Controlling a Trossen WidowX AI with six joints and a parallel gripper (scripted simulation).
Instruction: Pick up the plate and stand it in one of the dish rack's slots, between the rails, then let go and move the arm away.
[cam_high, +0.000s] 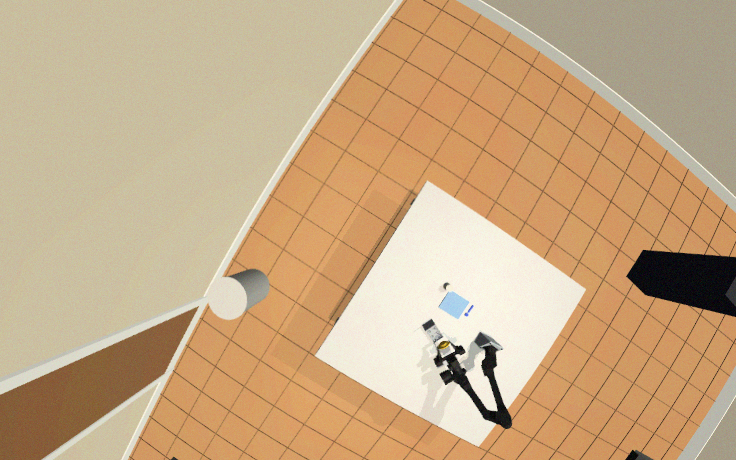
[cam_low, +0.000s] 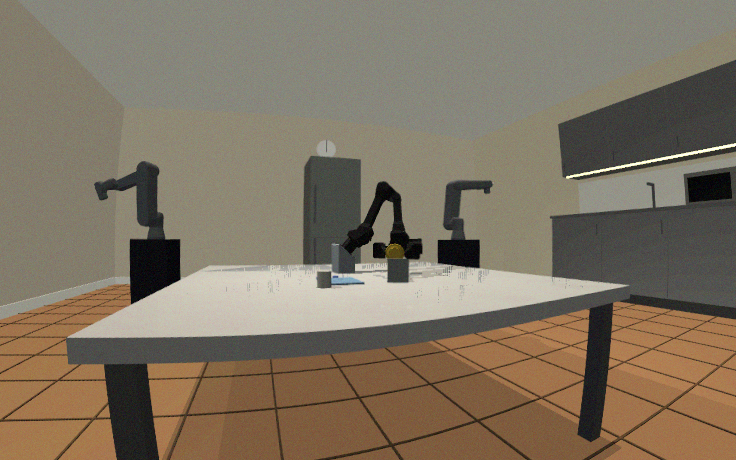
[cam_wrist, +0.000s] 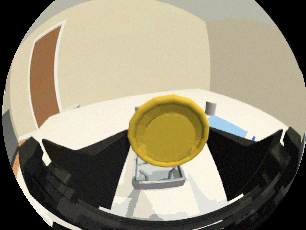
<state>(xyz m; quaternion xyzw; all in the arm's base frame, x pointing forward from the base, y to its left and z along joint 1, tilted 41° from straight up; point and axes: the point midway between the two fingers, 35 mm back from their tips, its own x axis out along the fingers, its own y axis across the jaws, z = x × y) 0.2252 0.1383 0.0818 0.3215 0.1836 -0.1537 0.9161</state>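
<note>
The grey dish rack is 7 cm below my gripper tip, 5 cm ahead of it and 1 cm to the right of it. The rest, counted from my gripper tip: light blue mat 21 cm to the right, 9 cm below, 5 cm ahead; yellow plate 1 cm behind.
</note>
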